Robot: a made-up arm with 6 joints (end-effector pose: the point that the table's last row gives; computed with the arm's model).
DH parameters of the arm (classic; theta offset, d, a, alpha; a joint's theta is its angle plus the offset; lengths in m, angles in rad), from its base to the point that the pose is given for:
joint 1: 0 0.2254 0 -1.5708
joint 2: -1.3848 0 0.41 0
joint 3: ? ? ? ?
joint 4: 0 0.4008 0 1.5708
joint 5: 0 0 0.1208 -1.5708
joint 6: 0 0.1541 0 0
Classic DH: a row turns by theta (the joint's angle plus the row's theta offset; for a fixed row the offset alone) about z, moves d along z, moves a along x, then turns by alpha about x.
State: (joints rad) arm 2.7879 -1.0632 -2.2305 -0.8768 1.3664 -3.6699
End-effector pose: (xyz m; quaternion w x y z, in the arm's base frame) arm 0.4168 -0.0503 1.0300 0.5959 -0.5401 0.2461 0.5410
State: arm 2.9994 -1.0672 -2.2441 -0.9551 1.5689 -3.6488
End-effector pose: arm 0.4200 0.0668 1.0003 0.4979 -0.6261 0.2415 0.5494
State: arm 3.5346 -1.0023 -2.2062 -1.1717 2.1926 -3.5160
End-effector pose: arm 0.2457 0.2970 0.9135 0.2323 -0.8623 0.1911 0.4075
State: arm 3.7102 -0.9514 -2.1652 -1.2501 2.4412 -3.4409
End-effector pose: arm 0.1593 0.3177 0.8825 0.1697 -0.9242 0.1747 0.2941
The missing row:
joint 3: 1.3848 0 0.0907 -1.5708
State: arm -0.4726 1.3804 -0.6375 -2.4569 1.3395 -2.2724
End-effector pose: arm 0.1180 -0.1472 -0.3060 0.2295 0.5998 -0.6926 0.3285
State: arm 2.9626 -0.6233 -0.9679 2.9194 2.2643 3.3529
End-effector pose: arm -0.2200 -0.0040 0.8864 0.9305 0.1700 0.3204 0.0516
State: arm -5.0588 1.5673 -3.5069 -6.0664 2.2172 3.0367
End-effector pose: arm 0.2377 0.7824 0.2030 0.1667 0.6487 -0.7426 -0.0071
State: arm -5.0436 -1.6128 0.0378 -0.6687 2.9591 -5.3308
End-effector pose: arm 0.0423 -0.1568 0.2609 0.6512 0.7499 -0.1042 -0.0516
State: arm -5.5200 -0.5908 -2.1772 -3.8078 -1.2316 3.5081
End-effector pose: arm 0.0888 -0.0737 0.8970 0.1003 -0.6931 -0.0006 -0.7138
